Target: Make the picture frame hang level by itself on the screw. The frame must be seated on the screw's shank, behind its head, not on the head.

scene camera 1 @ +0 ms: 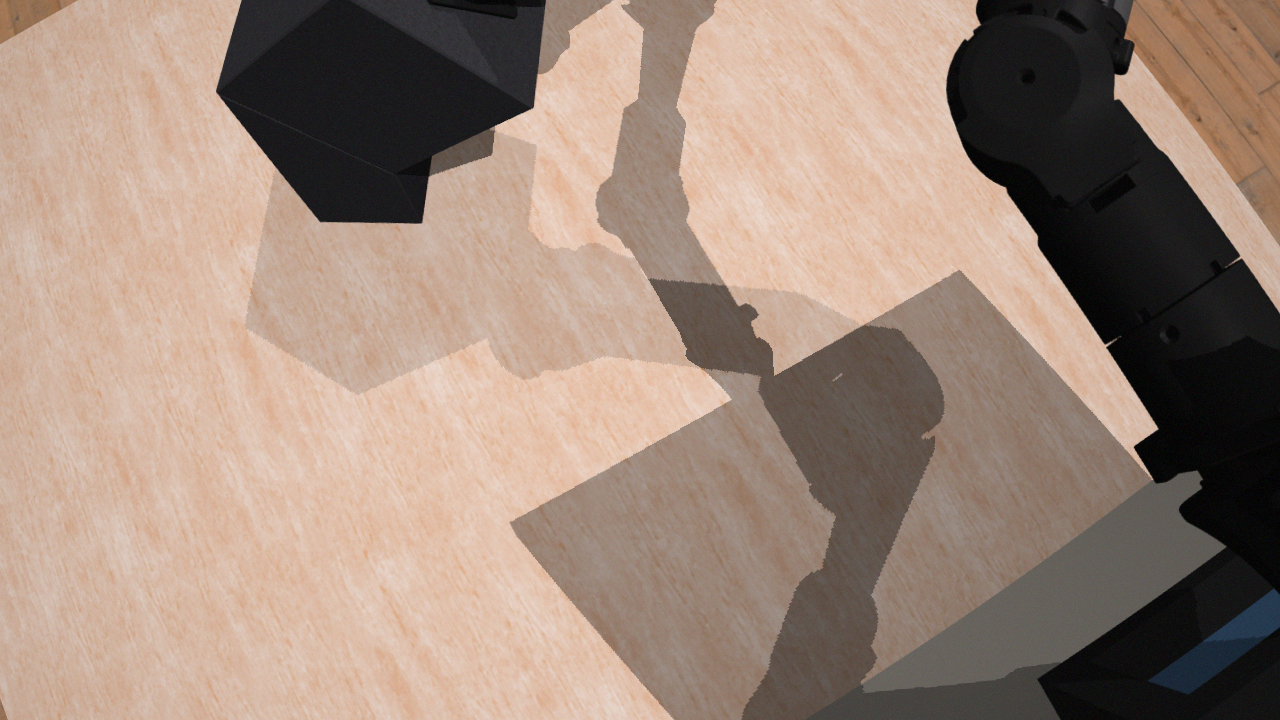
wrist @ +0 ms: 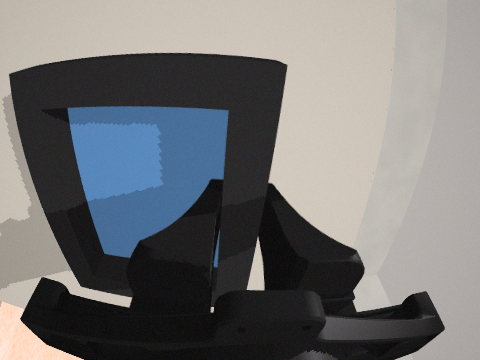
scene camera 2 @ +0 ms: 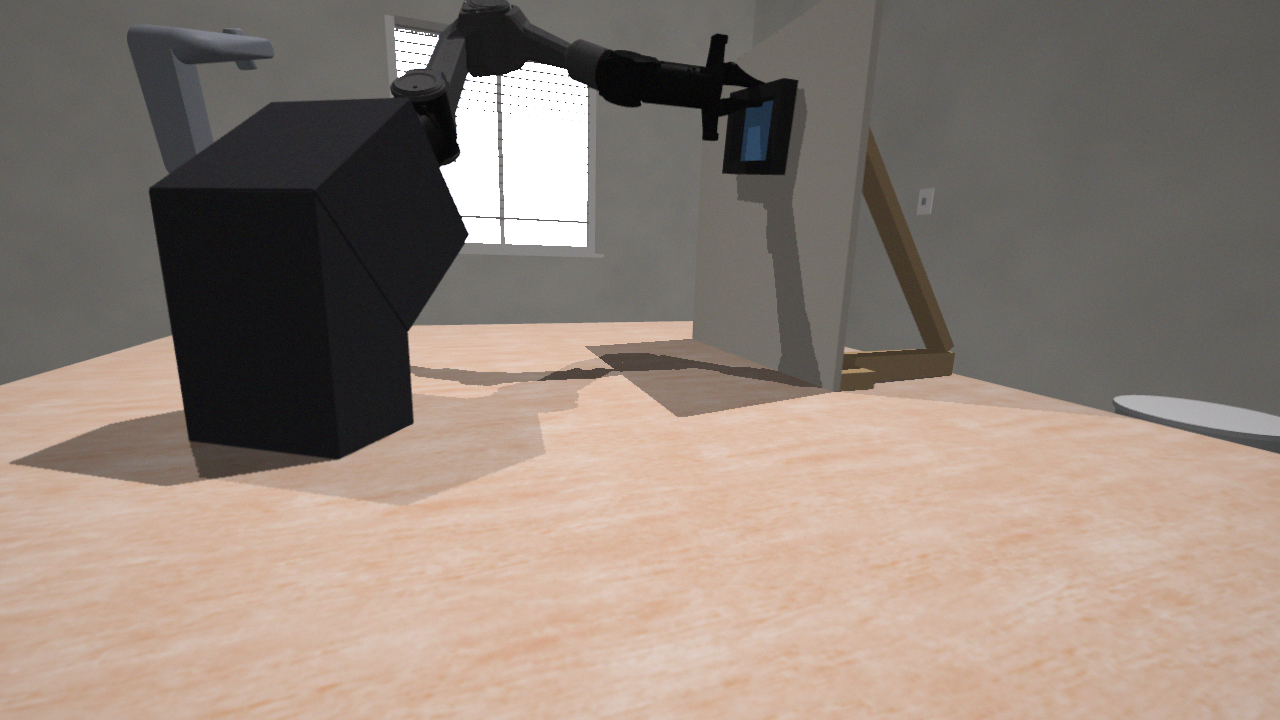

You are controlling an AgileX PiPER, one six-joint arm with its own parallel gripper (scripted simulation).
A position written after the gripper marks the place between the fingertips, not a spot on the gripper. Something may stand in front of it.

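You'd find the gripper (scene camera 2: 760,95) here, and the wrist view shows the gripper (wrist: 240,196) too. There's a picture frame (scene camera 1: 1191,632), and you get that frame (scene camera 2: 747,133) and again the frame (wrist: 107,177) from elsewhere. A grey wall panel (scene camera 2: 775,255) is there as well, with the panel (wrist: 338,82) showing from the wrist, plus a wooden brace (scene camera 2: 878,191).
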